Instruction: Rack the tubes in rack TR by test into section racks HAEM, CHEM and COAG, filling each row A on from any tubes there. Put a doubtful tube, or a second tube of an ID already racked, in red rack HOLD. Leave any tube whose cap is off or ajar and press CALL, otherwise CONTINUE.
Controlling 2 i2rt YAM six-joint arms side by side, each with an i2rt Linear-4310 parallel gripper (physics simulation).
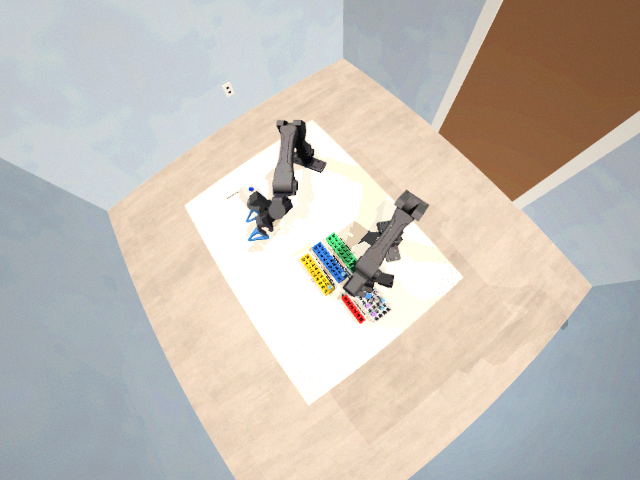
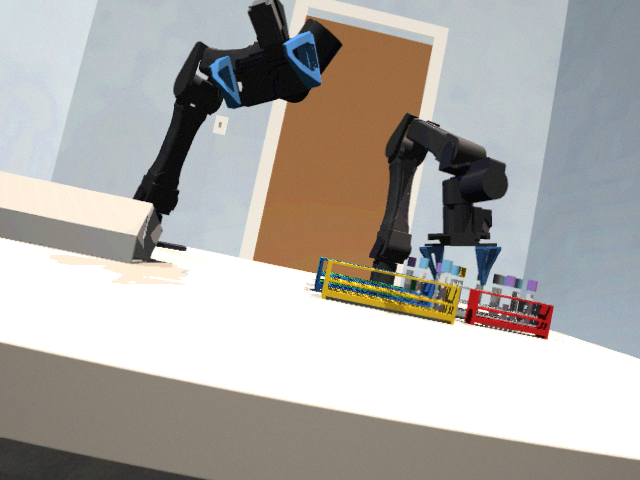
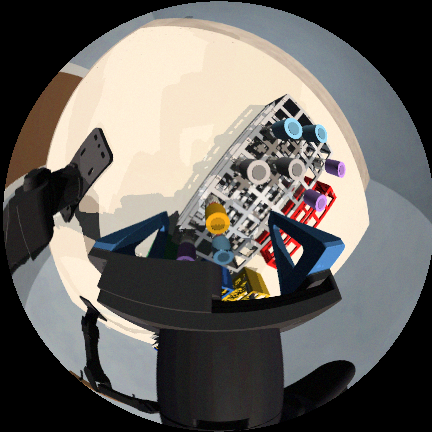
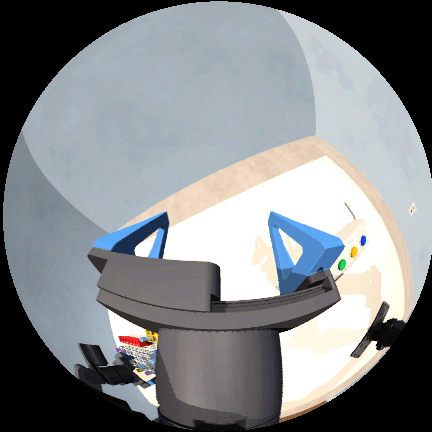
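Where they show: left gripper, fingertip midpoint: (image 2: 458,283) (image 3: 218,216) (image 4: 143,367); right gripper, fingertip midpoint: (image 1: 247,231) (image 2: 247,61) (image 4: 217,216); left arm's base, origin of the base link: (image 3: 75,180); right arm's base, origin of the base link: (image 1: 307,162) (image 3: 93,308).
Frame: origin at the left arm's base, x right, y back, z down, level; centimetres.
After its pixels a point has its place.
The white rack TR (image 3: 222,172) {x -21.2, y -12.1, z -5.7 cm} holds tubes with light blue (image 3: 293,128) {x -26.8, y -10.5, z -9.4 cm}, grey (image 3: 257,170) {x -22.9, y -12.2, z -9.4 cm}, purple (image 3: 316,200) {x -27.3, y -16.6, z -9.4 cm} and orange (image 3: 217,222) {x -19.2, y -14.2, z -9.4 cm} caps. My left gripper (image 3: 218,216) {x -19.1, y -15.3, z -6.1 cm} (image 2: 460,281) {x -19.1, y -15.3, z -6.1 cm} is open, pointing down low over one end of TR. The orange cap and a blue cap (image 3: 223,256) {x -18.2, y -17.1, z -9.4 cm} show between its fingers, not gripped. A dark purple cap (image 3: 186,252) {x -15.8, y -15.5, z -9.0 cm} is partly hidden by the gripper body. Green (image 1: 341,249) {x -1.4, y -23.3, z -5.7 cm}, blue (image 1: 328,262) {x -5.3, y -30.0, z -1.4 cm} and yellow (image 1: 316,273) {x -10.1, y -36.0, z -5.7 cm} section racks stand side by side; red rack HOLD (image 1: 353,308) {x -27.7, y -23.0, z -5.7 cm} is beside TR. My right gripper (image 4: 217,216) {x 6.6, y -58.4, z -26.8 cm} (image 2: 278,96) is open, raised, away from the racks. Labels are unreadable.
A pale button box (image 4: 350,239) {x 32.0, y -62.3, z -7.8 cm} with green (image 4: 342,264) {x 29.0, y -56.9, z -7.0 cm}, yellow (image 4: 354,252) {x 33.5, y -59.3, z -6.8 cm} and blue (image 4: 363,240) {x 37.6, y -61.9, z -6.9 cm} buttons stands near my right gripper. Light blue caps show at the near ends of the yellow rack (image 1: 330,287) {x -17.6, y -31.0, z -9.4 cm} and the blue rack (image 1: 343,273) {x -12.8, y -24.6, z -9.5 cm}.
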